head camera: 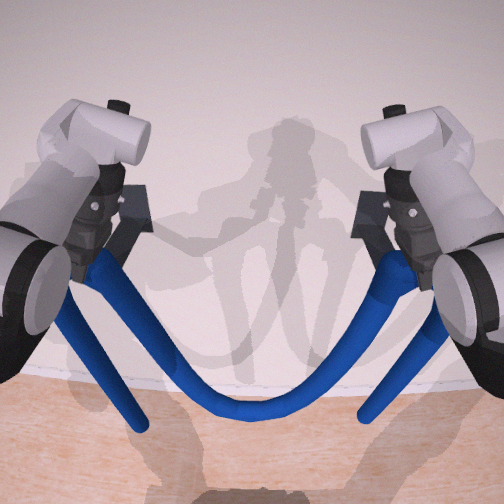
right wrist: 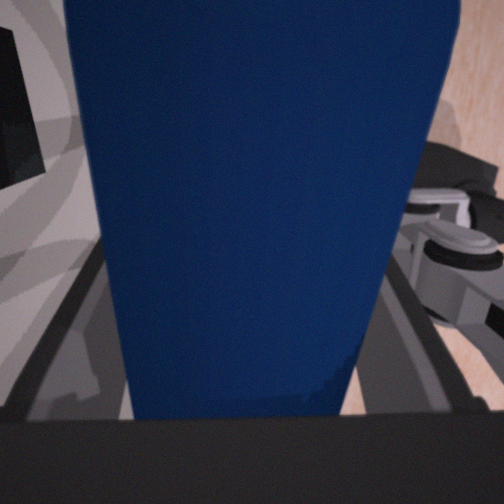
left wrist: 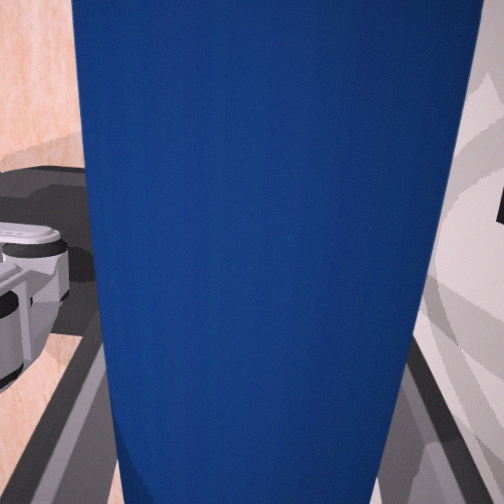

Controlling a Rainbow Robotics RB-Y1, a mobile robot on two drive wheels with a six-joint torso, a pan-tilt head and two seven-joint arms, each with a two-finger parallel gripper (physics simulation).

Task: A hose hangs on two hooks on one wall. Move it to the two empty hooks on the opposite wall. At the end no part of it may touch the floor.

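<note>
The blue hose (head camera: pixel 250 407) hangs in a deep sag between my two grippers, in front of a pale wall. My left gripper (head camera: pixel 94 262) is shut on the hose near its left bend, and my right gripper (head camera: pixel 407 270) is shut on it near its right bend. Both free ends, the left end (head camera: pixel 136 422) and the right end (head camera: pixel 366 414), dangle down. A dark hook (head camera: pixel 131 215) stands on the wall just behind the left bend, and another dark hook (head camera: pixel 372 220) behind the right bend. I cannot tell whether the hose rests on them. The hose fills the left wrist view (left wrist: pixel 270 250) and the right wrist view (right wrist: pixel 255 210).
The wood floor (head camera: pixel 250 460) meets the wall at a white baseboard (head camera: pixel 250 389). The robot's base (head camera: pixel 250 496) shows at the bottom edge. The robot's shadows fall on the wall between the hooks. One hook also shows as a black edge in the right wrist view (right wrist: pixel 15 150).
</note>
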